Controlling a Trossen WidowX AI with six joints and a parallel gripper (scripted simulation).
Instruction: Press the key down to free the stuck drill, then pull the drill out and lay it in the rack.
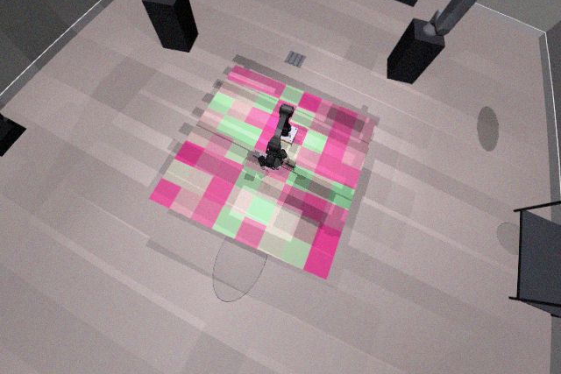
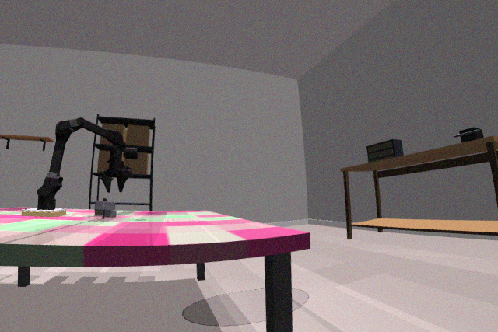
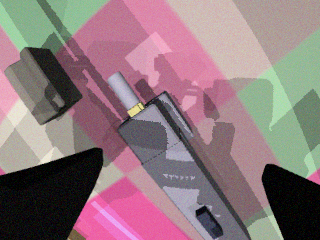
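Now: gripper tip 20 mm past the drill, 10 mm to the right of it and 60 mm above it. Round my gripper tip: grey fixture: 40 mm behind, 50 mm to the right, 70 mm below; then rack: 60 mm behind, 130 mm to the left, 90 mm below.
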